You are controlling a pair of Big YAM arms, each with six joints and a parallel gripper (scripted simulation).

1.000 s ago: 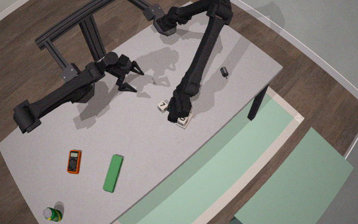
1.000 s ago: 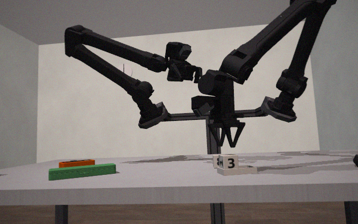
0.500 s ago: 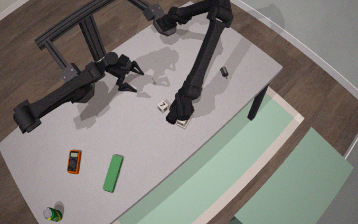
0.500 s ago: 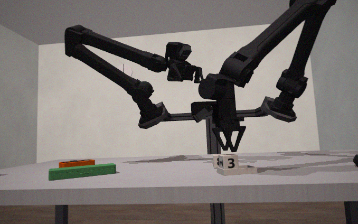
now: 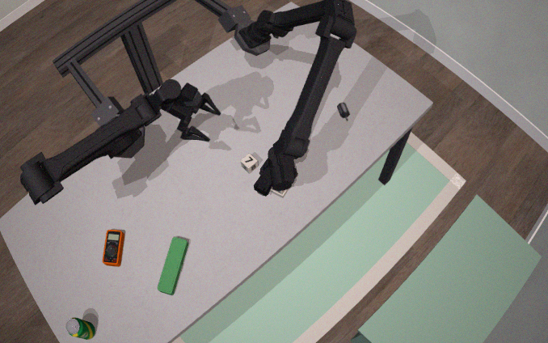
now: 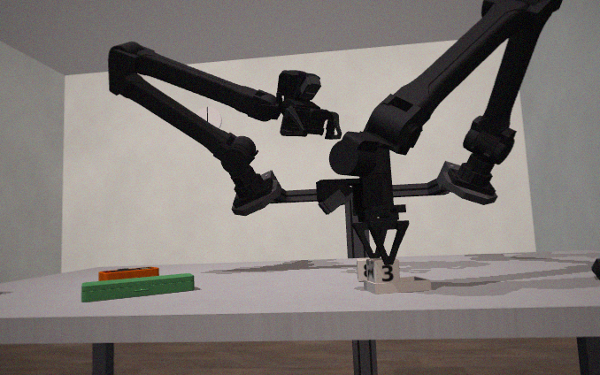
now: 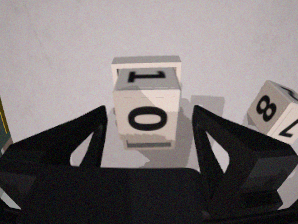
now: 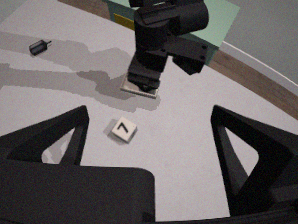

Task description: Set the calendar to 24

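Right now the calendar tray is 1 cm behind my left hand, 2 cm to the left of it and 5 cm below it. Also, from my left hand: green box (5 cm behind, 46 cm to the right, 4 cm below); then dark object (4 cm behind, 40 cm to the left, 4 cm below).
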